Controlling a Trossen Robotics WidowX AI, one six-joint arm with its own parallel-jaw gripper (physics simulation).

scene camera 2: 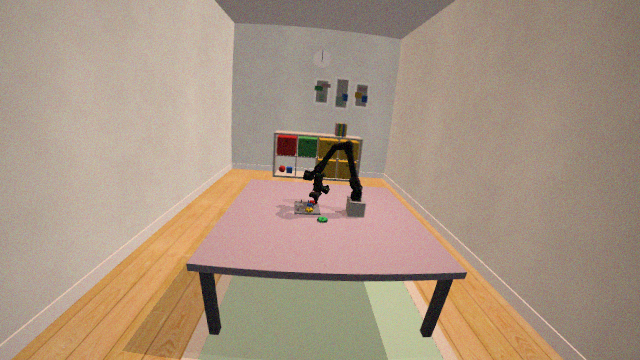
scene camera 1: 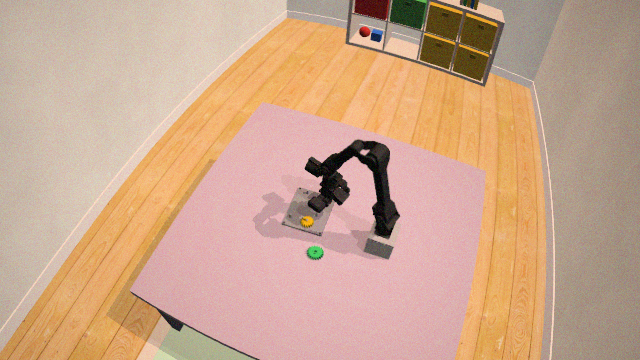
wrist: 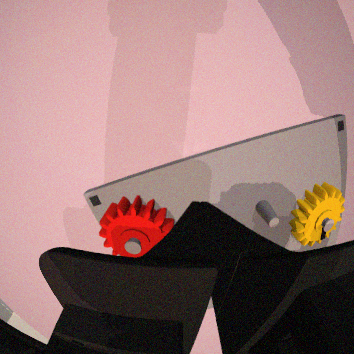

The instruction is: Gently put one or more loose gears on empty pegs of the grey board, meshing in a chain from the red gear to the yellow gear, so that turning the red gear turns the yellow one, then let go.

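Places are measured from the arm's base along level axes (x ahead, y left, z up), in centimetres.
Where they show: gripper, between the fingertips: (scene camera 2: 316,202) (scene camera 1: 326,206) (wrist: 198,208); arm's base, origin of its link: (scene camera 2: 355,199) (scene camera 1: 384,230).
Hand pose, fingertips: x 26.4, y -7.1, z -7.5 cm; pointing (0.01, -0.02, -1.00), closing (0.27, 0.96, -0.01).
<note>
Things, the pixels of their top centre, and the offset from my fingertips. "spot": a spot on its surface instead.
- grey board, centre of its top: (wrist: 255,267) (scene camera 1: 309,207) (scene camera 2: 307,204) dz -0.1, dx +6.1, dy +3.3 cm
- red gear, a spot on its surface: (wrist: 131,225) spot: dz -0.8, dx +0.8, dy -4.3 cm
- yellow gear, centre of its top: (wrist: 325,222) (scene camera 1: 307,220) (scene camera 2: 309,208) dz -0.5, dx +4.4, dy +9.7 cm
- bare peg, centre of its top: (wrist: 273,222) dz -0.2, dx +2.4, dy +4.5 cm
- green gear, centre of its top: (scene camera 1: 315,251) (scene camera 2: 322,218) dz -1.4, dx -4.4, dy +21.5 cm
The grey board (scene camera 1: 293,215) (scene camera 2: 299,207) (wrist: 281,158) lies on the pink table. The red gear (wrist: 131,225) (scene camera 2: 312,201) sits on a peg at one end and the yellow gear (scene camera 1: 306,221) (scene camera 2: 308,209) (wrist: 317,214) at the other. In the second scene view a bit of blue (scene camera 2: 310,205) shows between them; the fingers hide that spot in the wrist view. A bare peg (wrist: 267,213) stands next to the yellow gear. My gripper (scene camera 1: 317,203) (scene camera 2: 314,196) (wrist: 198,208) is shut and empty, low over the board beside the red gear. A green gear (scene camera 1: 315,252) (scene camera 2: 322,219) lies loose on the table in front of the board.
The arm's grey base block (scene camera 1: 377,246) (scene camera 2: 355,208) stands right of the board. A shelf unit (scene camera 1: 348,21) (scene camera 2: 318,133) with coloured bins stands against the far wall, off the table.
</note>
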